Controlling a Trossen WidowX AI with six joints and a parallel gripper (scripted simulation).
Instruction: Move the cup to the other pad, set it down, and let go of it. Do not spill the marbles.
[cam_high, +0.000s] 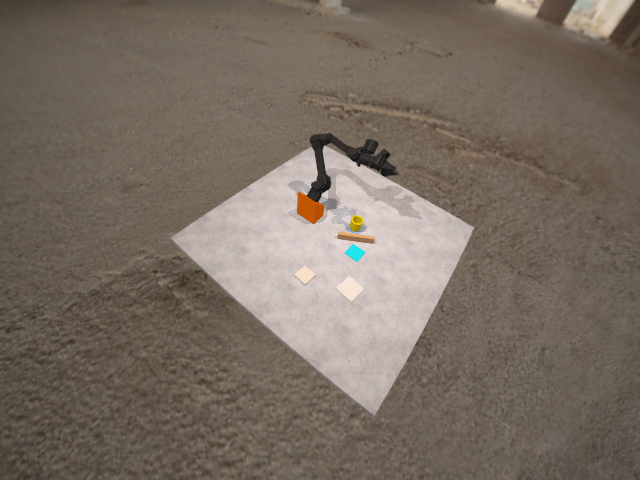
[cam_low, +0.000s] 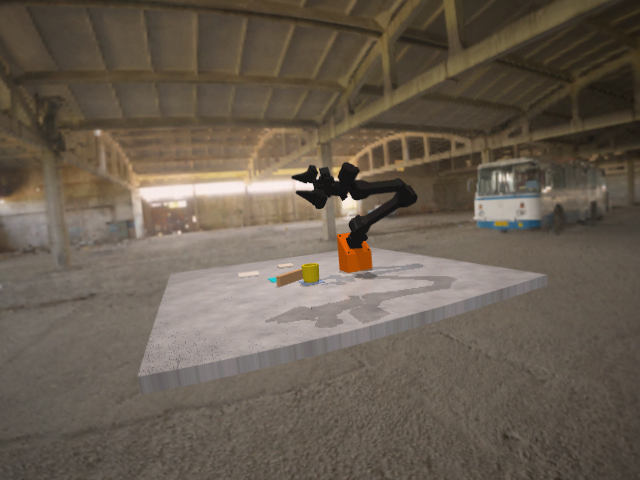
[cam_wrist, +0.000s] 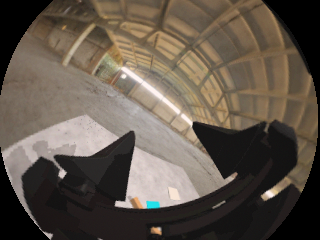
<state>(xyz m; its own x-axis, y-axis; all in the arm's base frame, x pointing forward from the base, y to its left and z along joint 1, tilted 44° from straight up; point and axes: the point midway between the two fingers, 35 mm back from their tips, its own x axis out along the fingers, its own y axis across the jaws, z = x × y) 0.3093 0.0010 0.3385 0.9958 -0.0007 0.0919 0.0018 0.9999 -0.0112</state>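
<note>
My gripper tip is 8 cm past the yellow cup, 13 cm to the left of it and 36 cm above it. Also, from my gripper tip: pale blue pad (7 cm behind, 13 cm to the right, 40 cm below); then wooden bar (2 cm behind, 20 cm to the right, 38 cm below); then bright cyan pad (3 cm ahead, 27 cm to the right, 40 cm below).
</note>
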